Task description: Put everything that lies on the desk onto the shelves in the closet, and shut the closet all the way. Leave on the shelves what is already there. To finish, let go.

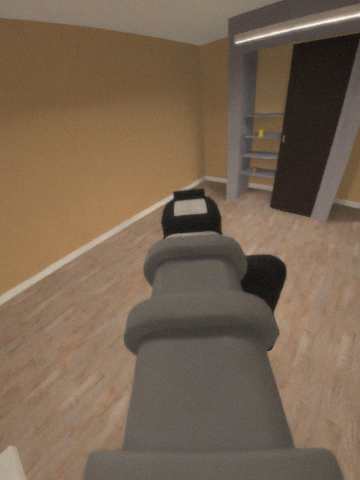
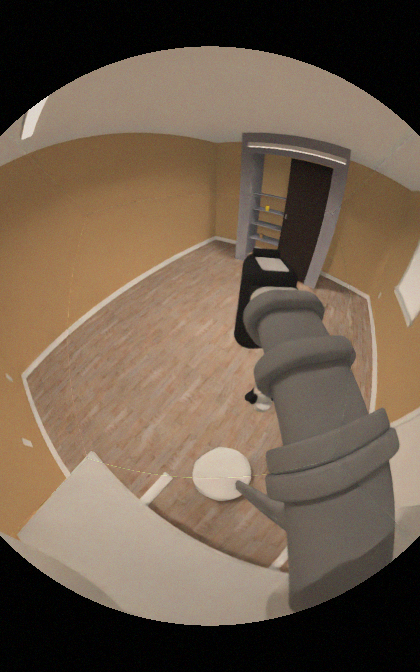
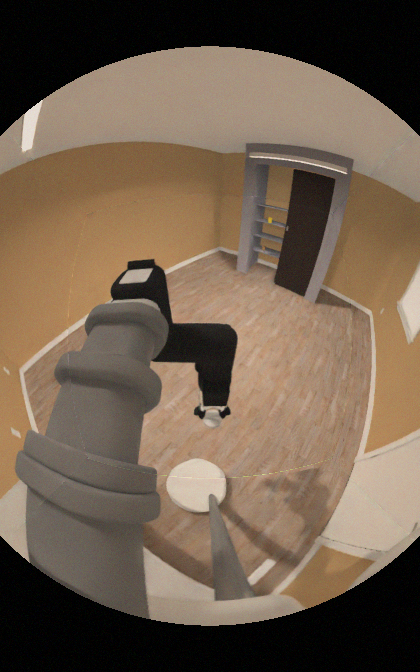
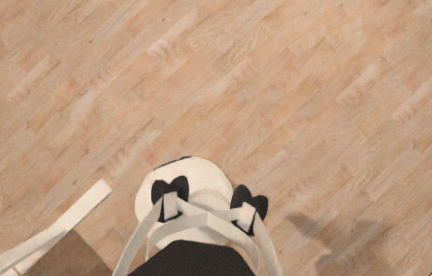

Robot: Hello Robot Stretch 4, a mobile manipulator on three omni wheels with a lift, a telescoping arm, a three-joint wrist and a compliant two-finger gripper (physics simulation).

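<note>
My gripper [image 2: 261, 398] [image 3: 212, 412] [image 4: 210, 195] points down over the floor, its fingers shut on a pale round object [image 3: 212, 420] that hangs between the black fingertips; its exact kind is hard to tell. The grey closet [image 1: 235, 120] [image 2: 245, 215] [image 3: 248, 225] stands far off. Its dark door [image 1: 317, 125] [image 2: 307, 215] [image 3: 307, 230] covers the right part; the left part is open, showing several shelves. A yellow object [image 1: 261, 133] [image 2: 267, 208] [image 3: 270, 220] stands on a middle shelf, a small orange-tan object [image 1: 254, 170] on a lower one. The white desk [image 2: 100, 525] shows at the lower left.
The telescoping arm [image 1: 200, 395] [image 2: 340, 500] [image 3: 90, 500] extends forward between the head and the closet. A round white disc [image 2: 221, 465] [image 3: 192, 485] sits low near the robot. Wood floor [image 1: 310, 300] lies between the robot and the closet, with an orange wall [image 1: 100, 125] at the left.
</note>
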